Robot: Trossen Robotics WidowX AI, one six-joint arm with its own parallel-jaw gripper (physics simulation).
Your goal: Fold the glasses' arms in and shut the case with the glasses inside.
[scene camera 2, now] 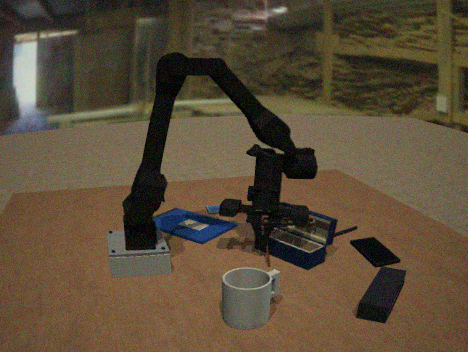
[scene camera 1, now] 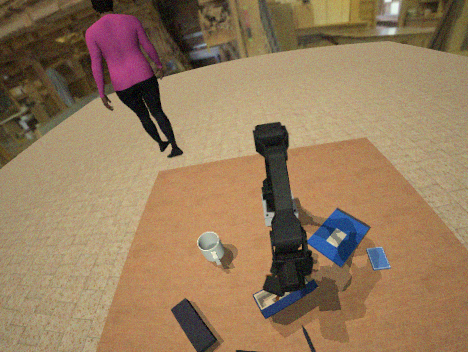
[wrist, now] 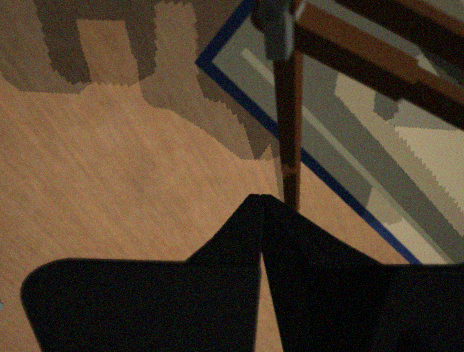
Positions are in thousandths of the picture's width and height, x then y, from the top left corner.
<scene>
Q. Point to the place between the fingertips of the gripper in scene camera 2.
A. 559,709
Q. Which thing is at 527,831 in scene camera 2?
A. A mug.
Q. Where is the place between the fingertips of the gripper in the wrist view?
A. At 559,584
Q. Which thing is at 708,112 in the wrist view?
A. A brown-framed glasses.
</scene>
